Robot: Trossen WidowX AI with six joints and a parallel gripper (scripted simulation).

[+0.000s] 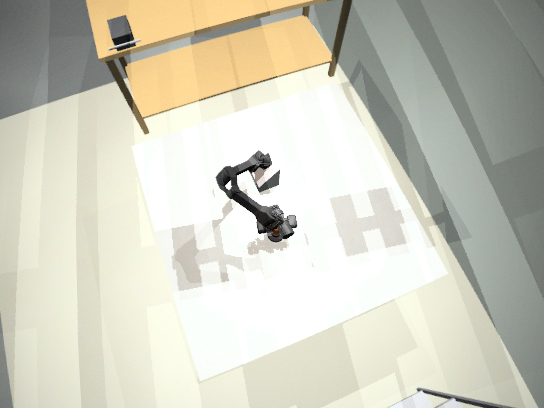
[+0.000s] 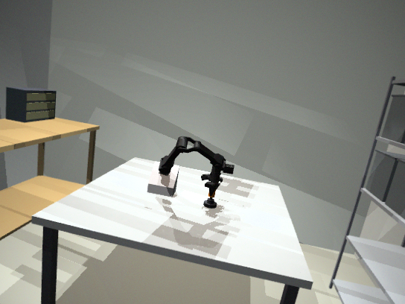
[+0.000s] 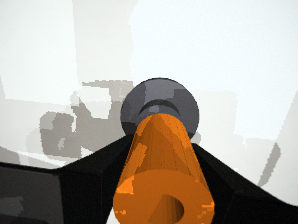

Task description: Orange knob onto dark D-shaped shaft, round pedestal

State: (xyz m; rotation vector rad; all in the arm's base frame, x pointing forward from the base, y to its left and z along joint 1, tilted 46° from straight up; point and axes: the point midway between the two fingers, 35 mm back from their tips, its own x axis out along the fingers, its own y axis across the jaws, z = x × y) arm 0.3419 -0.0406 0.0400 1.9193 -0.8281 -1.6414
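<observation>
Now: gripper tip 20 mm below the orange knob. Round my gripper tip: dark round pedestal (40 mm below).
</observation>
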